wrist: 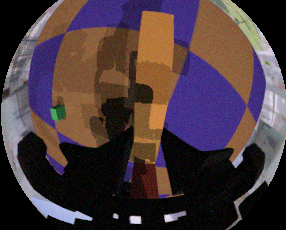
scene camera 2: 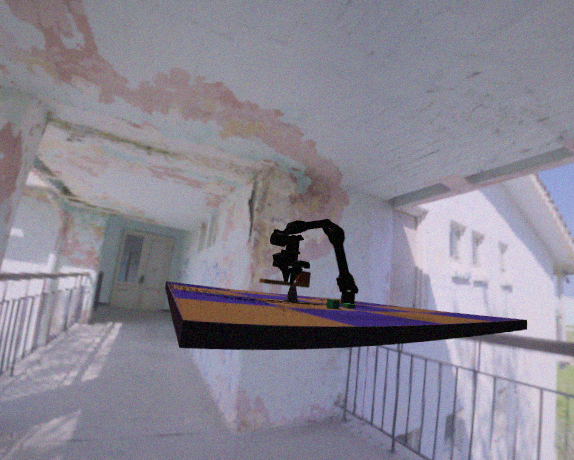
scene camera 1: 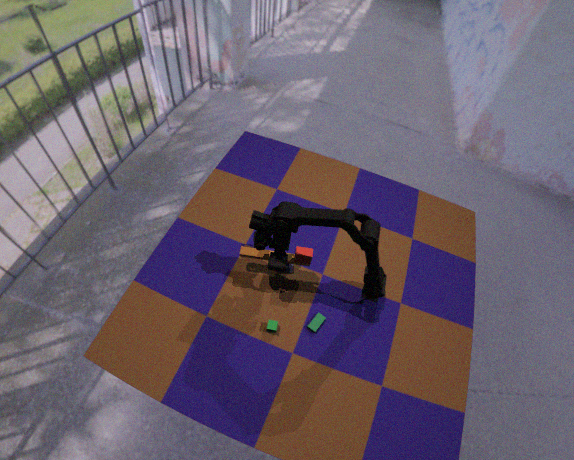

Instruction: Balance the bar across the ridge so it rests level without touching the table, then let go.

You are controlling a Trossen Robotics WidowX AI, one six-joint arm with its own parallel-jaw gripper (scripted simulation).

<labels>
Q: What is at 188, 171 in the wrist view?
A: My gripper.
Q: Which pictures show my gripper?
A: The wrist view, scene camera 2 and scene camera 1: all of them.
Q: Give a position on an orange bar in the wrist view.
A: At 155, 48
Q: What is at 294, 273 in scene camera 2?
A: My gripper.
</labels>
